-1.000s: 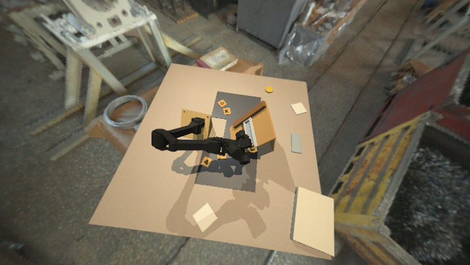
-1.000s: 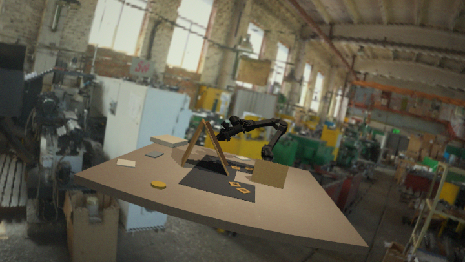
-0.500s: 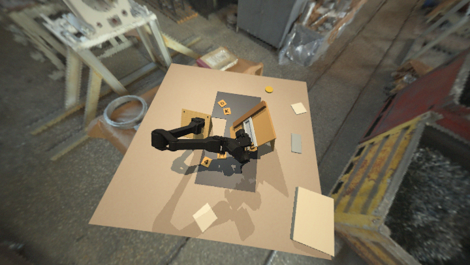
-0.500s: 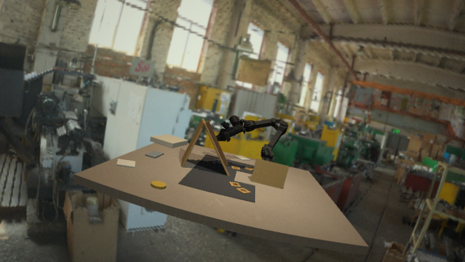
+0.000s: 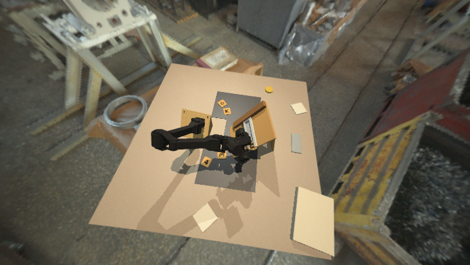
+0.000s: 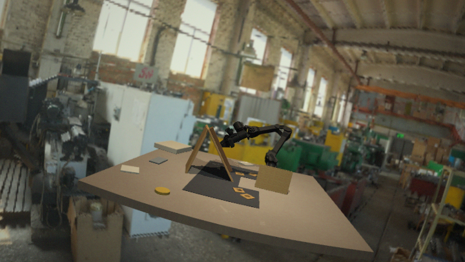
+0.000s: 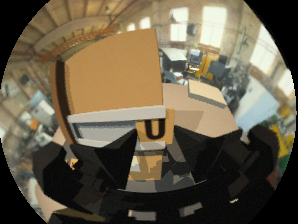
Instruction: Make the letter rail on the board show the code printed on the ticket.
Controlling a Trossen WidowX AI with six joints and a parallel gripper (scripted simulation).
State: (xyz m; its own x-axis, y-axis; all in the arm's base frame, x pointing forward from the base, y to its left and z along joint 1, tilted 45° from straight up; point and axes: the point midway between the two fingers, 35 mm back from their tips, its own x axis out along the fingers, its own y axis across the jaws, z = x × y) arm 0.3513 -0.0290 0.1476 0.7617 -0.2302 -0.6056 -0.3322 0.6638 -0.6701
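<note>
Now: gripper tip 70 mm past the white ticket, 60 mm to the right of it and 80 mm above it. Also, from my gripper tip: letter tile 180 mm behind, 50 mm to the right, 160 mm below; then orange tile marked u right at my gripper tip; then dark mat 170 mm behind, 130 mm to the left, 160 mm below.
</note>
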